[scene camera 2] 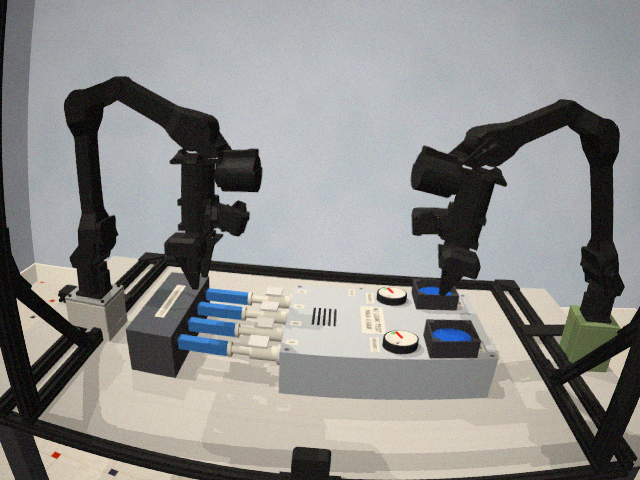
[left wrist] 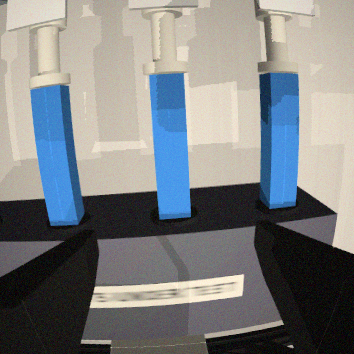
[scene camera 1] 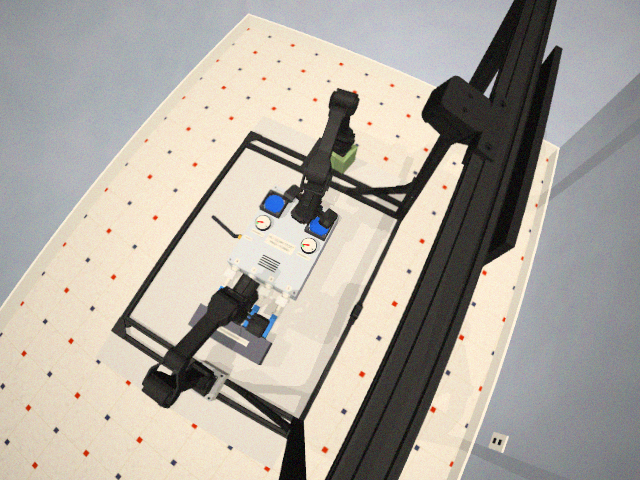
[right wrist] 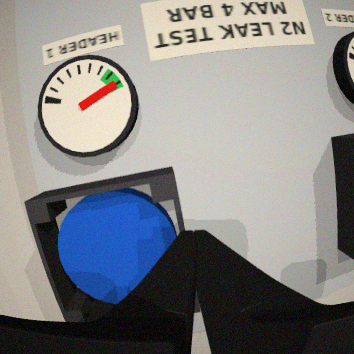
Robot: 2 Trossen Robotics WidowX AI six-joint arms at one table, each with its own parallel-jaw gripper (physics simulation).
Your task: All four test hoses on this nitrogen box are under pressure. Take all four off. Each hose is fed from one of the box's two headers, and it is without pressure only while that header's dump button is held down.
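Places are measured from the left arm's base along level axes (x up, y right, z ahead), in centimetres.
Where they show: left gripper, fingertip midpoint: (scene camera 2: 200, 283) (left wrist: 176, 238); right gripper, fingertip midpoint: (scene camera 2: 441, 294) (right wrist: 192, 241); left arm's base, origin of the base link: (scene camera 2: 94, 291) (scene camera 1: 204, 380); right arm's base, origin of the base link: (scene camera 2: 595, 316) (scene camera 1: 341, 148).
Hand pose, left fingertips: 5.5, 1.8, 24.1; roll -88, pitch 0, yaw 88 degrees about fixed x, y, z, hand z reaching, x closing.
Each offset is from my left fingertips to the top centre of the thing, as dx, dy, dz. "spot": to the spot under its first point.
The blue-sleeved hoses (scene camera 2: 204, 345) (scene camera 2: 226, 297) (left wrist: 172, 150) run between the dark block (scene camera 2: 152, 353) (left wrist: 120, 215) and the box (scene camera 2: 382, 377) (right wrist: 240, 125), their pale connectors at its side. My left gripper (scene camera 2: 200, 281) (left wrist: 176, 238) is open and empty over the block, fingers spread either side of the middle hose seen in the left wrist view. My right gripper (scene camera 2: 443, 293) (right wrist: 192, 241) is shut and empty, its tips beside the guard of header 1's blue button @[-3.8, +5.7, +42.0] (right wrist: 112, 240) (scene camera 2: 451, 334). Header 1's gauge @[spot: -4.0, +6.5, +34.8] (right wrist: 75, 130) (scene camera 2: 400, 341) reads green. Contact with the button cannot be told.
The other blue button @[-3.8, -13.3, +41.7] (scene camera 1: 273, 203) (scene camera 2: 428, 291) sits in its raised guard beside header 2's gauge @[spot: -3.8, -12.9, +33.2] (scene camera 1: 263, 222) (scene camera 2: 391, 295). A thin dark rod @[spot: -12.0, -28.3, +27.3] (scene camera 1: 224, 225) sticks out from the box's side. A black frame (scene camera 1: 178, 235) surrounds the work area.
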